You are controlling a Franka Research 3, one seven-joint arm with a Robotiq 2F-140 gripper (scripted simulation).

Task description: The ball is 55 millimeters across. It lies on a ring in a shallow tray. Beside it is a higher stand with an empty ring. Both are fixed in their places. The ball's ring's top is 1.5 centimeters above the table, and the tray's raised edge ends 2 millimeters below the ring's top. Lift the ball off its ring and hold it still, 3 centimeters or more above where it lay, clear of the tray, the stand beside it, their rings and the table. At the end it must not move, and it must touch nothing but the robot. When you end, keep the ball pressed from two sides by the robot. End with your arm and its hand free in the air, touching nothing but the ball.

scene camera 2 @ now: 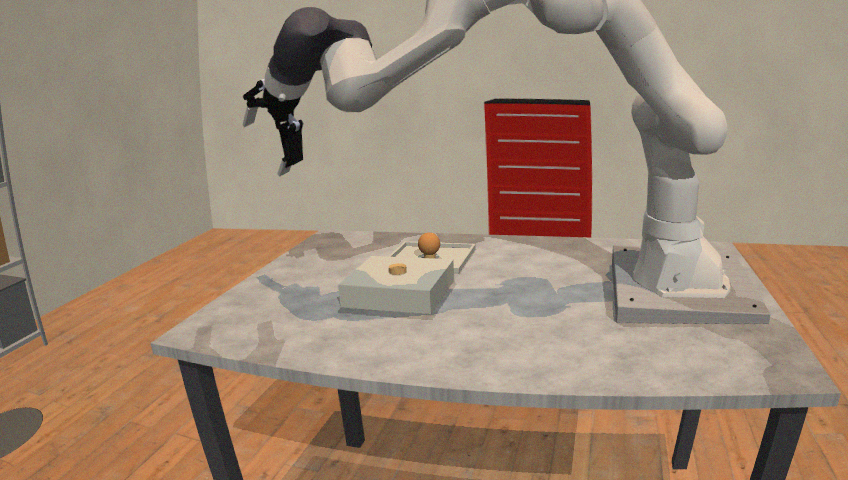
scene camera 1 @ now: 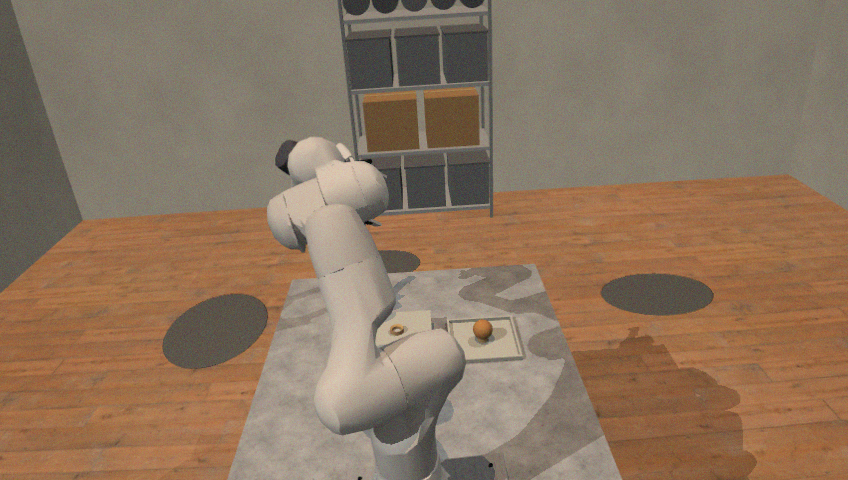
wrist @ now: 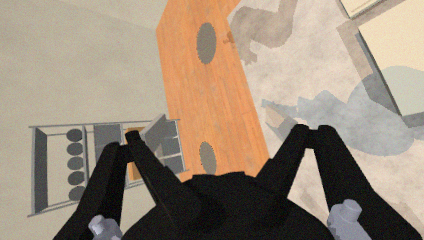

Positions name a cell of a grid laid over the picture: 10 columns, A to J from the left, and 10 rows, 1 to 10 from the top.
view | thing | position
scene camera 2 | my gripper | D4
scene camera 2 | higher stand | E6
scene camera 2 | shallow tray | F6
